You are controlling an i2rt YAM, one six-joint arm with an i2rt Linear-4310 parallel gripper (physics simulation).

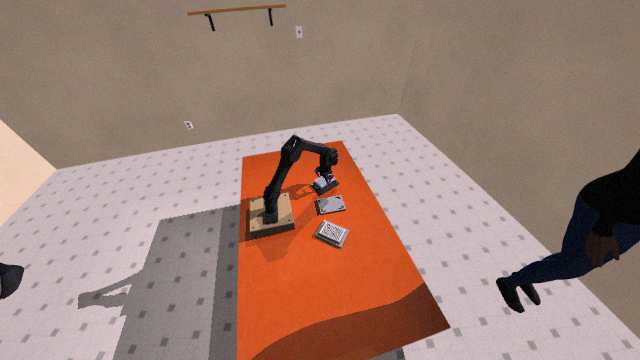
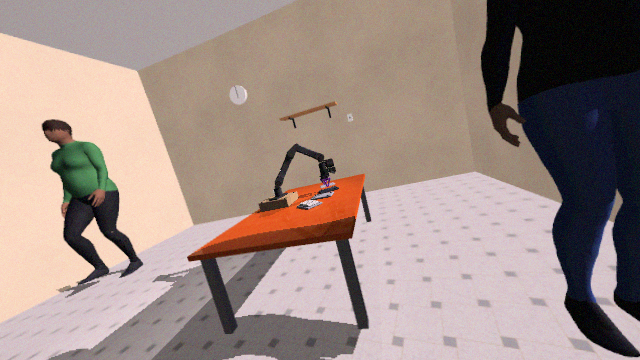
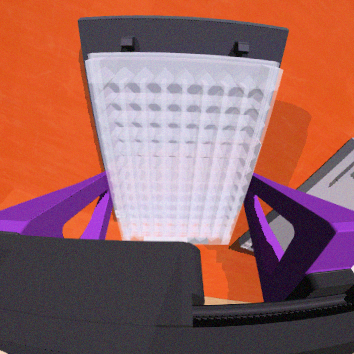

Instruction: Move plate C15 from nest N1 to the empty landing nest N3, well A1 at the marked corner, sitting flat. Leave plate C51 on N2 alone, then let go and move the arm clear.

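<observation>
My gripper (image 1: 323, 178) (image 2: 326, 181) (image 3: 178, 177) with purple fingers is shut on the long sides of plate C15 (image 1: 319, 182) (image 3: 179, 133), a clear white well plate. It holds the plate a little above the dark nest N1 (image 1: 327, 189) (image 3: 182, 33), which lies on the orange table (image 1: 313, 286). The grey empty nest N3 (image 1: 331, 204) (image 2: 323, 195) (image 3: 337, 175) lies just beside N1, towards the front. Plate C51 (image 1: 331, 232) (image 2: 308, 204) sits on nest N2, beyond N3.
The arm stands on a wooden base (image 1: 256, 223) (image 2: 279, 202) left of the nests. A person in dark clothes (image 1: 595, 232) (image 2: 581, 134) walks right of the table. A person in green (image 2: 82, 188) walks at the far left.
</observation>
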